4 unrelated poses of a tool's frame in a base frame.
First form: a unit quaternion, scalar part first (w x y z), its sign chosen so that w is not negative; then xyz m.
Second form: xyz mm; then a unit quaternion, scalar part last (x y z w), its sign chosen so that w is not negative. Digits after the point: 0 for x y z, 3 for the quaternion.
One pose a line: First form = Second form
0.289, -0.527, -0.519, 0.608, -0.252, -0.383, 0.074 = -252, -383, 74, -0.527, -0.519, 0.608, 0.289
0.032, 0.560, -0.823, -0.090, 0.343, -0.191, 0.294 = 343, -191, 294, 0.560, -0.823, -0.090, 0.032
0.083, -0.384, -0.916, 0.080, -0.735, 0.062, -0.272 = -735, 62, -272, -0.384, -0.916, 0.080, 0.083
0.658, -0.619, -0.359, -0.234, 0.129, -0.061, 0.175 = 129, -61, 175, -0.619, -0.359, -0.234, 0.658
